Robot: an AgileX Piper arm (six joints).
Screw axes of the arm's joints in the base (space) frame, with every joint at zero. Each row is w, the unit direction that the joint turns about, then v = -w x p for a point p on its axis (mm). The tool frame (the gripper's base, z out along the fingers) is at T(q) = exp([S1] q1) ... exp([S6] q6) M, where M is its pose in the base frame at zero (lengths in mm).
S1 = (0, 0, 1, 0, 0, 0)
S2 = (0, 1, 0, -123, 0, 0)
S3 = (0, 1, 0, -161.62, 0, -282.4)
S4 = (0.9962, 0, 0.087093, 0, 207.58, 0)
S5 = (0, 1, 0, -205.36, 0, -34.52)
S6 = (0.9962, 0, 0.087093, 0, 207.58, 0)
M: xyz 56.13 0 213.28 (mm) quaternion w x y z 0.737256 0 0.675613 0
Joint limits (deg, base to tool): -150..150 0..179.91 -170..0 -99.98..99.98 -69.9..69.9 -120..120
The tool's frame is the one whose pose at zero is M.
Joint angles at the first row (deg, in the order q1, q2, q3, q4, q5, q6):
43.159 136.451 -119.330 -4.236 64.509 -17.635
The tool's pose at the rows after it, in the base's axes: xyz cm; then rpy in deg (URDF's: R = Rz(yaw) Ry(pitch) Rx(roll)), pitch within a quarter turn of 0, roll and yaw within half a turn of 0:
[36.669 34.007 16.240 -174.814 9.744 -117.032]
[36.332 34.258 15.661 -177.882 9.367 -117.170]
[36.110 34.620 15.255 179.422 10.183 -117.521]
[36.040 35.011 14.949 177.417 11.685 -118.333]
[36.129 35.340 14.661 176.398 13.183 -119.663]
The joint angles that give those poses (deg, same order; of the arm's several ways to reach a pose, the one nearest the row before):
43.133 137.245 -119.329 -1.744 66.178 -18.840
43.107 137.885 -119.331 1.252 66.915 -19.944
43.082 138.381 -119.327 4.264 66.574 -20.824
43.057 138.810 -119.336 6.776 65.398 -21.152
43.051 139.262 -119.418 8.175 63.831 -20.585

